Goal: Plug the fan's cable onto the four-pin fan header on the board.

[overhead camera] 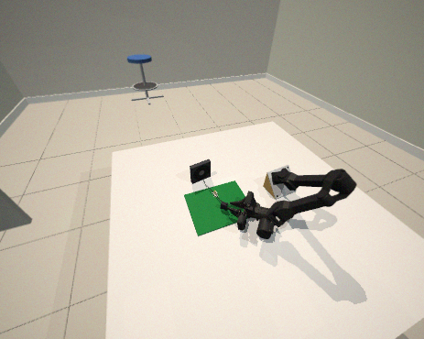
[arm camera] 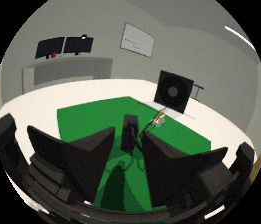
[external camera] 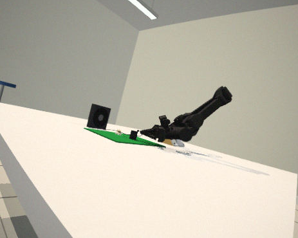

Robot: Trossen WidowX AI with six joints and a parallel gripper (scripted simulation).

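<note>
The black plug is 20 mm ahead of my gripper tip, 20 mm to the right of it and 20 mm below it. Round my gripper tip: green board 30 mm ahead, 50 mm to the right, 60 mm below; four-pin header 30 mm ahead, 120 mm to the right, 40 mm below; black fan 70 mm ahead, 240 mm to the right, 20 mm above.
</note>
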